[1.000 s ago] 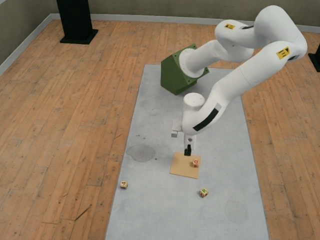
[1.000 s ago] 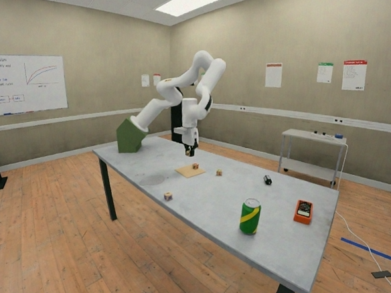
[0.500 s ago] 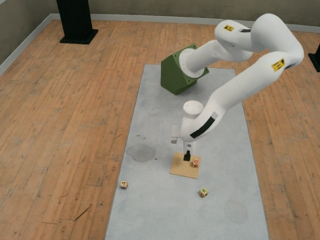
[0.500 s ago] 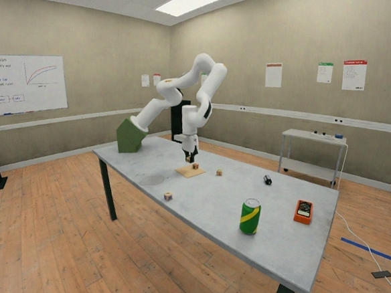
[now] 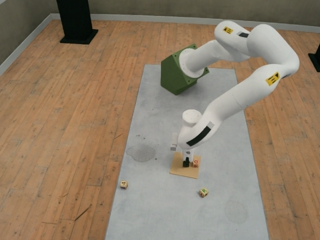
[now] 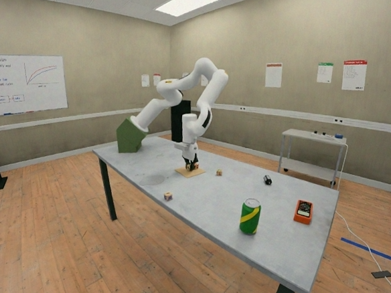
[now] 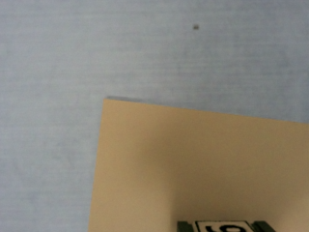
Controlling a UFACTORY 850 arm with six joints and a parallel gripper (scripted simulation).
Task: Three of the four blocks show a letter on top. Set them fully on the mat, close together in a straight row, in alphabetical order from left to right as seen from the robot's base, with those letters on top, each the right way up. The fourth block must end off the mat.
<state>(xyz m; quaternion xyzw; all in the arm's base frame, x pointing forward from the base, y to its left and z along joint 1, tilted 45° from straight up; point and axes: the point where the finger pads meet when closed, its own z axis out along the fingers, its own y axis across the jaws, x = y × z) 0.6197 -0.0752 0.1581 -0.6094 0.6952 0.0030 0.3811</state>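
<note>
Now: hand 3 cm above the tan square mat. From my hand the other things lie so: block marked 4: 17 cm ahead, 28 cm to the right, 2 cm below; then green can: 54 cm ahead, 18 cm to the right, 3 cm above; then small black object: 42 cm ahead, 20 cm to the left, 2 cm below.
</note>
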